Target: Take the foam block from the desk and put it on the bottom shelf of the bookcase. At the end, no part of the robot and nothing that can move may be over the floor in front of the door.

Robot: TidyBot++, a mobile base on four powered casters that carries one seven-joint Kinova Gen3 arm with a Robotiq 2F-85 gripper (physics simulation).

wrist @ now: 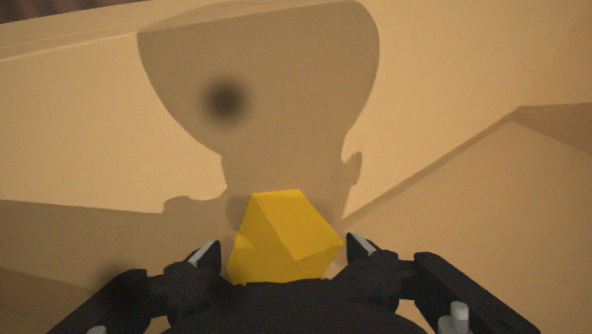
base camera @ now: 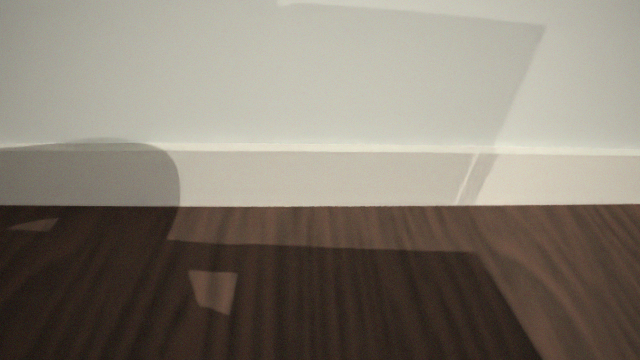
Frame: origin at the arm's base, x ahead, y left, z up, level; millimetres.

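Seen in the pictures: gripper, between the fingertips: (wrist: 284, 250).
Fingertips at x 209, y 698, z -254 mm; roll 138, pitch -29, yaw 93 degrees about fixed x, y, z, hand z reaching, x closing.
Observation:
A point is followed by its place in that frame.
The yellow foam block (wrist: 285, 235) @(y 700, x 193, z -255 mm) shows at the lower middle of the wrist view. It looks turned and tipped, with an edge toward the camera, and its near end is hidden by the gripper body. My gripper (wrist: 284, 250) @(y 698, x 209, z -254 mm) is open, with one finger on each side of the block and a gap on both sides. A light tan wooden surface (wrist: 450, 60) @(y 903, x 120, z -296 mm) lies beyond the block. I cannot tell from this view whether it is the desk or the bottom shelf, nor whether the block rests on it. Neither the block nor the gripper shows in the base view.
In the base view a pale wall (base camera: 150, 75) @(y 156, x 417, z -225 mm) with a white baseboard (base camera: 325, 177) @(y -20, x 415, z -346 mm) stands ahead across the dark wood floor (base camera: 350, 300) @(y -49, x 287, z -397 mm). Shadows fall on both. In the wrist view the tan surface's edge runs along the top left, with dark floor (wrist: 50, 7) @(y 619, x 84, z -396 mm) beyond it.

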